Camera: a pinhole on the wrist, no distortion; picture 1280 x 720 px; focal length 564.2 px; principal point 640.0 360.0 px. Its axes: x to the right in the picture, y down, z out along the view. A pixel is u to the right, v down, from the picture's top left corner.
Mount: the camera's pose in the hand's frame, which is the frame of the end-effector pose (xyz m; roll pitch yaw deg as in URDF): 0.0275 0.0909 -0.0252 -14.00 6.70 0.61
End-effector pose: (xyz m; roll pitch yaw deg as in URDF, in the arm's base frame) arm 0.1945 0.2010 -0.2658 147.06 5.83 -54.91
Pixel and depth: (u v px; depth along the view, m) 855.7 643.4 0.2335
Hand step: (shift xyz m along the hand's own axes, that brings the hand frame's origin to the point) 0.1375 0.2624 0.1612
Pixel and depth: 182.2 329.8 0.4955
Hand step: -0.3160 0.1814 0.5056
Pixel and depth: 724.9 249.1 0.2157
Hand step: 0.0852 0.1026 0.1891
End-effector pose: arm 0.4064 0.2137 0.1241 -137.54 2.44 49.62
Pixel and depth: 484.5 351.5 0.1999
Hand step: -0.0050 0.1360 0.1746
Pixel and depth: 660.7 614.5 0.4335
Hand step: 0.0837 0.3861 0.3437
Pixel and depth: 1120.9 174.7 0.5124
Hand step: 0.5244 0.0569 0.4581
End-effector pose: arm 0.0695 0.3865 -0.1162 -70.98 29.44 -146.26
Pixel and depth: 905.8 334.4 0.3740
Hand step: 0.2445 0.1672 0.3187
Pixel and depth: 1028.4 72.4 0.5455
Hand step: 0.4715 -0.0422 0.5235
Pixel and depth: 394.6 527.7 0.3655
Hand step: -0.0941 0.2835 0.3195
